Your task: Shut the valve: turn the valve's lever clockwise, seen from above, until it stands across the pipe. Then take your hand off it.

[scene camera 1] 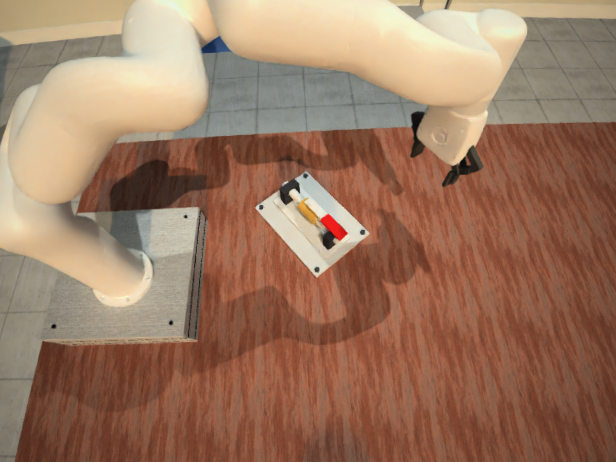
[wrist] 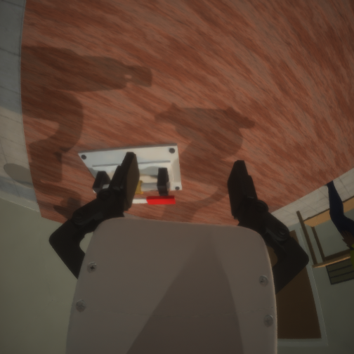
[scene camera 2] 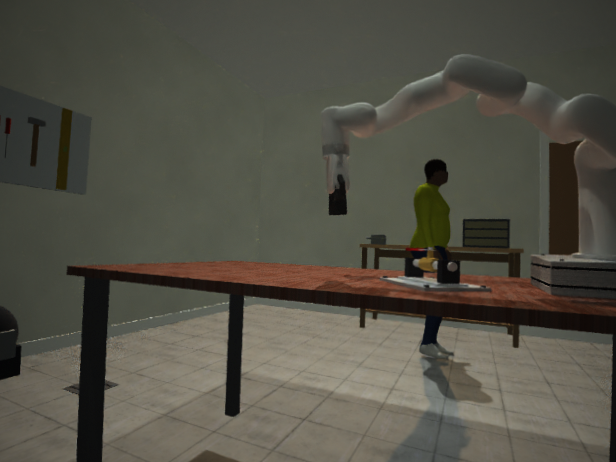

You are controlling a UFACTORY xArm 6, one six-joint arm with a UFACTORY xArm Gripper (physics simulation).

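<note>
The valve's lever, white with a red end (scene camera 1: 333,227) (scene camera 2: 414,249) (wrist: 161,200), lies along the pipe. The yellow valve body (scene camera 1: 307,212) (scene camera 2: 425,264) (wrist: 139,187) sits on the pipe under the lever, between two black supports. They stand on a light grey plate (scene camera 1: 282,230) (scene camera 2: 400,282) (wrist: 135,154), which sits at an angle on the table. My gripper (scene camera 1: 430,170) (scene camera 2: 337,213) (wrist: 184,167) is open and empty. It hangs high above the table, apart from the lever, on the side of its red end. In the wrist view my left finger hides part of the valve.
The reddish wooden table (scene camera 1: 450,350) (scene camera 2: 225,272) (wrist: 280,75) carries the valve. The arm's grey base block (scene camera 1: 165,280) (scene camera 2: 565,275) stands to the left of the valve in scene camera 1. A person in a yellow-green top (scene camera 2: 430,215) stands behind the table, near a back bench (scene camera 2: 390,247).
</note>
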